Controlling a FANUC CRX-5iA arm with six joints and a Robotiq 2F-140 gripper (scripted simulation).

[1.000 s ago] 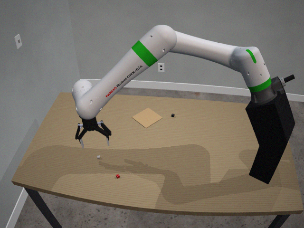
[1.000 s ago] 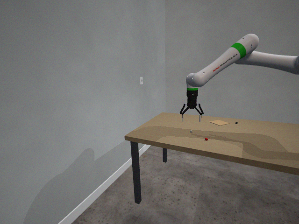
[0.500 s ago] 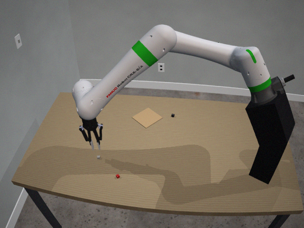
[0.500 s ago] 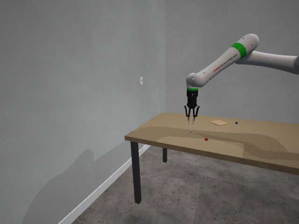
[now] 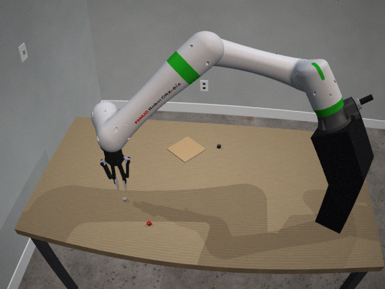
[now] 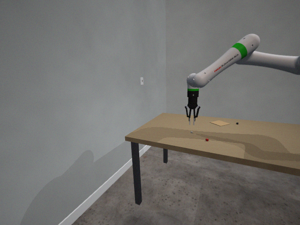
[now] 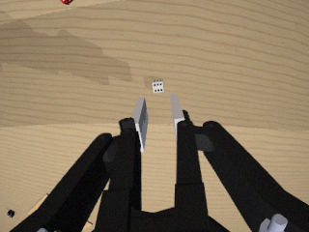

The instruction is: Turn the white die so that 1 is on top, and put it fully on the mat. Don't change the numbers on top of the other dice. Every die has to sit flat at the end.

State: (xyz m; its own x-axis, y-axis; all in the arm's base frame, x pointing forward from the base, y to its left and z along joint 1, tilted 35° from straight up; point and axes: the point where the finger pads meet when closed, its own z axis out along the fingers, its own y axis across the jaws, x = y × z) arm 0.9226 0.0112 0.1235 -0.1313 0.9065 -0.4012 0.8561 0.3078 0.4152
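Right now my hand is 10 cm above the white die and 1 cm to the right of it. Round my hand: tan mat (35 cm to the right, 26 cm behind, 11 cm below); then black die (42 cm behind, 37 cm to the right, 10 cm below); then red die (14 cm to the left, 13 cm behind, 10 cm below).
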